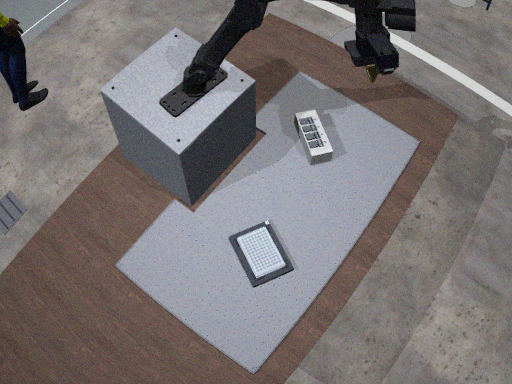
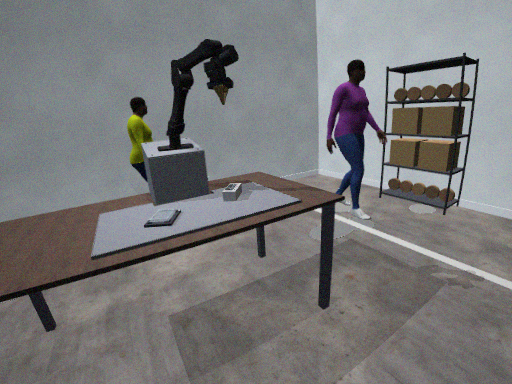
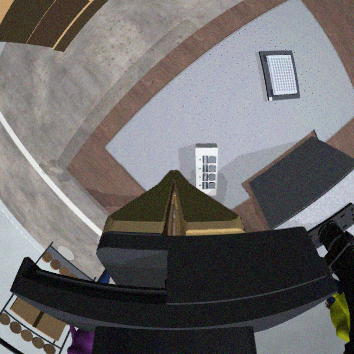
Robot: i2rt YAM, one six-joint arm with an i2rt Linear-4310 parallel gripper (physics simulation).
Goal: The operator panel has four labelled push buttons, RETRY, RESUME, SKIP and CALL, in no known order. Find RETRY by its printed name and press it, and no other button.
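Pixels of known places: gripper, between the fingertips: [image 1: 371, 81] [image 2: 223, 104] [image 3: 173, 177]; arm's base, origin of its link: [image 1: 193, 89] [image 2: 175, 148] [image 3: 326, 229].
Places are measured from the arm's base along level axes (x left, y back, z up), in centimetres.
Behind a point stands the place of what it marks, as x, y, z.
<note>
The operator panel [image 1: 320, 152] @[19.6, -30.0, -22.7] [image 2: 230, 194] @[20.3, -31.1, -24.3] [image 3: 199, 151] @[22.1, -30.8, -22.6] is a small white box on the grey perforated mat. Four grey square buttons sit in a row along its top, each with a small printed label beside it; the labels are too small to read, so I cannot tell which is RETRY. My gripper [image 1: 372, 80] @[17.4, -41.4, 19.6] [image 2: 223, 103] @[17.4, -41.4, 19.6] [image 3: 173, 177] @[17.4, -41.4, 19.6] is shut, its gold fingertips together with nothing between them. It points down and hangs high above the table, off to the side of the panel and not touching it.
A white well plate in a dark frame [image 1: 247, 274] [image 2: 164, 217] @[-14.2, -41.8, -25.3] [image 3: 295, 90] @[-15.7, -30.1, -25.3] lies on the mat [image 1: 200, 300] @[-35.5, -33.9, -27.9]. The arm stands on a large grey block [image 1: 145, 145] @[-17.5, 2.9, -10.2] [image 2: 177, 175] @[-2.4, -10.4, -14.1] [image 3: 300, 175] @[-1.2, -10.3, -14.3]. Two people and a shelf rack [image 2: 462, 135] stand beyond the table.
</note>
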